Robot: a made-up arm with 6 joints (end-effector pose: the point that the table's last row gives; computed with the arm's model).
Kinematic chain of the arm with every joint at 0, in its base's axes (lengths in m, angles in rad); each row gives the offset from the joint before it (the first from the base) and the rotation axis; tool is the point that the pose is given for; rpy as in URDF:
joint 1: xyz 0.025 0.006 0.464 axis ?
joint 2: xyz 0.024 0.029 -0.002 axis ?
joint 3: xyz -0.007 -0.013 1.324 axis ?
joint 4: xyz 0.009 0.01 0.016 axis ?
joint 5: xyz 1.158 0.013 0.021 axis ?
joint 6: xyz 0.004 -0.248 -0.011 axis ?
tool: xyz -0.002 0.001 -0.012 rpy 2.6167 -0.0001 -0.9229
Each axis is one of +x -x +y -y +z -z.
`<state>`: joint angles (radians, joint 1 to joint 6).
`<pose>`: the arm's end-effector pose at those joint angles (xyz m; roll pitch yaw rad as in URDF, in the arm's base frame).
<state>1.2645 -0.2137 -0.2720 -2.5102 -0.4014 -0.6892</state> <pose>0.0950 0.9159 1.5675 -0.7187 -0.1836 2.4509</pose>
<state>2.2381 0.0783 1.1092 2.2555 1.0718 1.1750</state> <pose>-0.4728 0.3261 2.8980 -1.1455 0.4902 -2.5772</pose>
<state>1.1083 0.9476 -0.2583 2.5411 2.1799 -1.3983</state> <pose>0.5469 1.5610 0.1840 -2.5329 0.5583 -2.9003</pose>
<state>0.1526 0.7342 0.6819 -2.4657 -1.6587 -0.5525</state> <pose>2.0153 0.5051 1.2471 -1.7760 -0.0403 2.2112</pose>
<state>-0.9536 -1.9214 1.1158 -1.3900 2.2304 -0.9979</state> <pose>-1.3840 1.9108 0.3213 2.1051 -0.2847 -2.6614</pose>
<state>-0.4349 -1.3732 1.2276 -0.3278 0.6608 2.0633</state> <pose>-2.1111 0.7640 1.3588 -2.4820 0.9820 2.5999</pose>
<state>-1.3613 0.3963 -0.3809 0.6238 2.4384 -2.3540</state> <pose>0.1910 -1.4698 0.9876 -2.4015 -0.3126 0.0305</pose>
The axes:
joint 1: +z
joint 2: +y
joint 3: -y
joint 4: -x
joint 5: -y
joint 6: -x

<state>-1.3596 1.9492 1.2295 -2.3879 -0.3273 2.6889</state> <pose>0.6343 -1.9375 -0.9139 2.1511 0.1568 -2.0331</pose>
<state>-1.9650 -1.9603 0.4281 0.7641 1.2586 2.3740</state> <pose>0.7412 2.0793 0.6069 2.4988 0.3427 -0.5575</pose>
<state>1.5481 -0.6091 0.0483 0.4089 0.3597 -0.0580</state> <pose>0.2158 0.1275 2.3493 -2.8766 -0.8162 0.2307</pose>
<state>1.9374 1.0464 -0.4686 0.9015 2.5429 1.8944</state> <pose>-0.4004 1.4053 -0.0245 -1.5835 -1.1248 -1.0514</pose>
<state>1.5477 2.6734 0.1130 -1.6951 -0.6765 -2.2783</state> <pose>-0.0221 -0.4566 -1.1807 2.3858 0.6040 2.7920</pose>
